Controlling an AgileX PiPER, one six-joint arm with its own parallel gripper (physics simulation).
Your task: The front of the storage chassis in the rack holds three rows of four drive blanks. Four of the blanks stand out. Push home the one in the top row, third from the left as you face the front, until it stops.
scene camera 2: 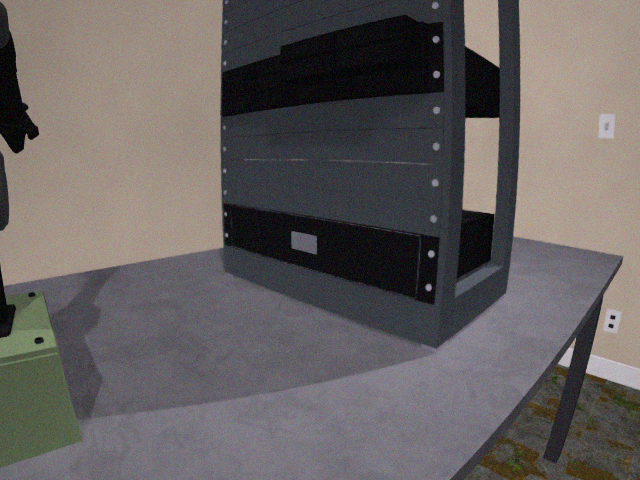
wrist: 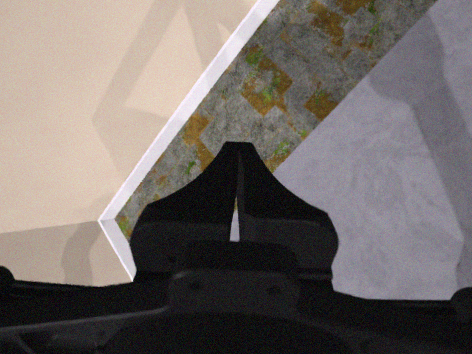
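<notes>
The storage chassis in the rack appears to be the upper black unit in scene camera 2. Its front is too dark to tell the rows or single drive blanks apart, so the top-row third blank cannot be picked out. A stepped black outline shows along its upper edge. My gripper is shut and empty in the wrist view, its two dark fingertips together. The rack and chassis do not show in that view. Part of the black arm shows at the left edge of scene camera 2, apart from the rack.
A lower black unit with a grey label sits at the rack's bottom. The rack stands on a grey table. A green block is at the left. The wall and patterned floor lie beyond the table edge.
</notes>
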